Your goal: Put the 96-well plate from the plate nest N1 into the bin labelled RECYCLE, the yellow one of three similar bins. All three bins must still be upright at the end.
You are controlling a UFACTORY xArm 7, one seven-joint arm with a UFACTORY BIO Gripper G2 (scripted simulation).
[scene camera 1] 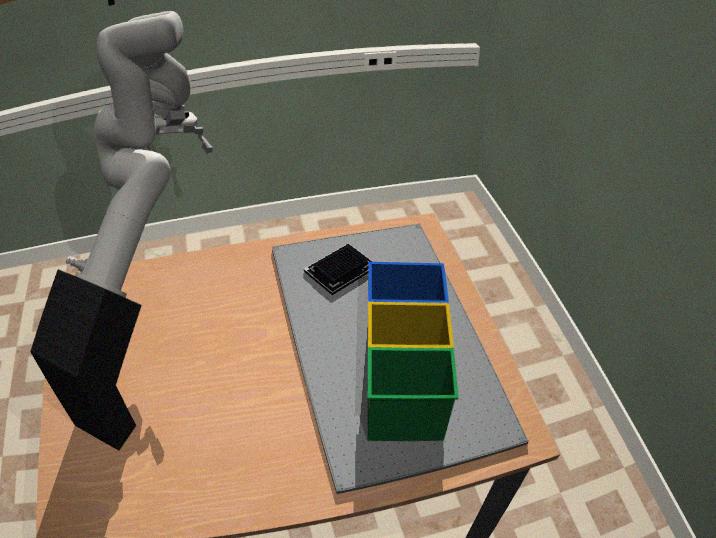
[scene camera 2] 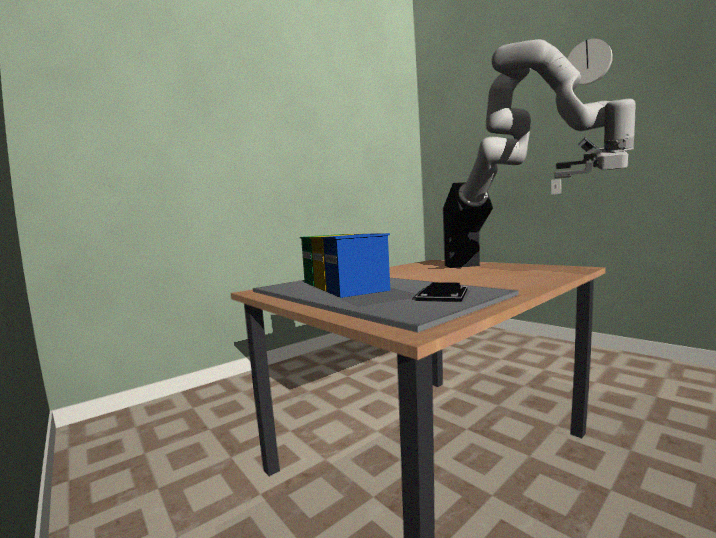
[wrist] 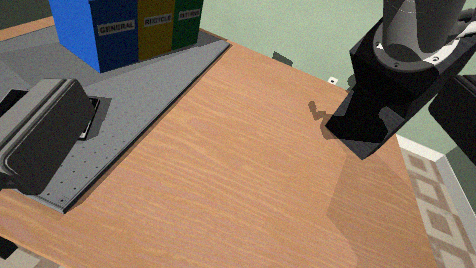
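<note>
A blue bin stands in the scene, visible both in scene camera 2 (scene camera 2: 358,264) and in scene camera 1 (scene camera 1: 387,281). The scene also has a yellow bin (scene camera 1: 402,324) and a green bin (scene camera 1: 413,389).
</note>
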